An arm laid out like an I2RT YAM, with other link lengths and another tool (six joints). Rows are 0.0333 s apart.
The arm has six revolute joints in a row. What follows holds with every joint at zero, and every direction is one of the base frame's. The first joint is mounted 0.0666 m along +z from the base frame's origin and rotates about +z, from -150 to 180 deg. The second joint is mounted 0.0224 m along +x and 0.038 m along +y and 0.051 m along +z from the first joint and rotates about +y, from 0 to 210 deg. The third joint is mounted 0.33 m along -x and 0.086 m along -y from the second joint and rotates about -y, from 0 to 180 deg. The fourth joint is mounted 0.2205 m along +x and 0.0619 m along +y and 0.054 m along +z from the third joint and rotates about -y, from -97 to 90 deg. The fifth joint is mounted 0.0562 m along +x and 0.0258 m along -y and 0.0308 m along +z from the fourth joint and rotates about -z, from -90 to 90 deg. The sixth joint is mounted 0.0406 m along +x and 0.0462 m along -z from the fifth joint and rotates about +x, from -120 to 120 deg. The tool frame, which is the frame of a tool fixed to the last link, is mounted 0.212 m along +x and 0.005 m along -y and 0.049 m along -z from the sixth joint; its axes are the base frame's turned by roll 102.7, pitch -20.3 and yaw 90 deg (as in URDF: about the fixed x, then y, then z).
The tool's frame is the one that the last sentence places.
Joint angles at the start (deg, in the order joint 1, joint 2, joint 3, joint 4, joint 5, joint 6):
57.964, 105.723, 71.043, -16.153, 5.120, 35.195
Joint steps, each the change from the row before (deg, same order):
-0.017, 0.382, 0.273, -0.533, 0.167, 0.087
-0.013, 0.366, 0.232, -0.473, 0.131, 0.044
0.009, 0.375, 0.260, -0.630, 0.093, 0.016
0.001, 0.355, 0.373, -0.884, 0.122, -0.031
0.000, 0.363, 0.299, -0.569, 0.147, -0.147
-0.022, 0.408, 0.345, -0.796, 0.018, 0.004
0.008, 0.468, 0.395, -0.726, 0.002, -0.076
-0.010, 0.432, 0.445, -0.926, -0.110, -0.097
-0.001, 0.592, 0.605, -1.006, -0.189, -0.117
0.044, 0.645, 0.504, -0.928, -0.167, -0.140
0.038, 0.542, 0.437, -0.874, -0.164, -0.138
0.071, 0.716, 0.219, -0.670, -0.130, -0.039
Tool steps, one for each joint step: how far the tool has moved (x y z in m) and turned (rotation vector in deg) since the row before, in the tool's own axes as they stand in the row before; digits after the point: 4 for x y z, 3 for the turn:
-0.0025, -0.0005, 0.0016, 0.216, -0.604, 0.179
-0.0024, -0.0006, 0.0016, 0.227, -0.564, 0.125
-0.0027, -0.0013, 0.0016, 0.346, -0.658, 0.085
-0.0031, -0.0013, 0.0011, 0.386, -0.786, 0.058
-0.0024, -0.0006, 0.0014, 0.235, -0.634, -0.072
-0.0029, -0.0015, 0.0015, 0.460, -0.719, 0.096
-0.0024, -0.0014, 0.0018, 0.453, -0.673, -0.016
-0.0026, -0.0020, 0.0014, 0.603, -0.711, -0.024
-0.0022, -0.0022, 0.0021, 0.718, -0.734, -0.053
-0.0026, -0.0027, 0.0027, 0.763, -0.804, -0.104
-0.0024, -0.0026, 0.0022, 0.708, -0.731, -0.102
-0.0035, -0.0034, 0.0039, 0.800, -0.875, -0.012

